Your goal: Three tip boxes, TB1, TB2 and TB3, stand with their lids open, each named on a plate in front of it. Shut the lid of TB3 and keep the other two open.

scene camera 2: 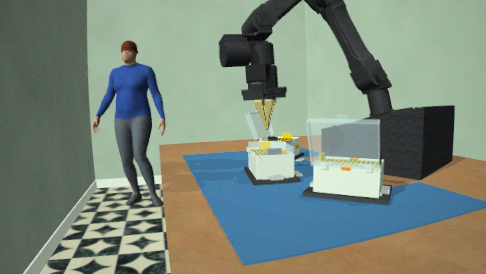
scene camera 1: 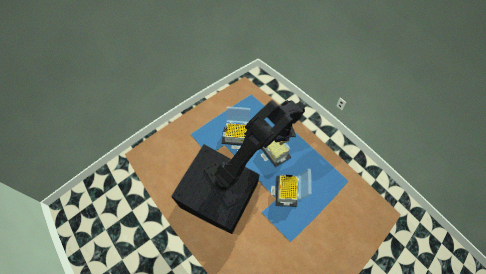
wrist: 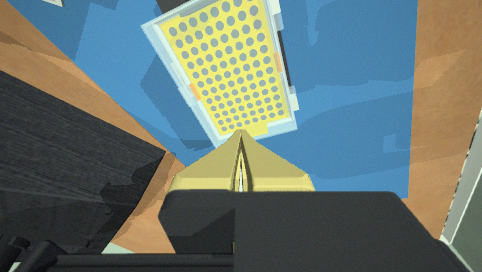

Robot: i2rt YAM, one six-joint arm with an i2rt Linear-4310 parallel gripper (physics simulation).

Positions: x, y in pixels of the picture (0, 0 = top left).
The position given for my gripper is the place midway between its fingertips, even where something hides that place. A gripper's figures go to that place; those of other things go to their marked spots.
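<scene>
Blue mat (wrist: 353, 74), 0.26 m from the lens. My gripper (wrist: 240, 136), 0.13 m from the lens.
</scene>
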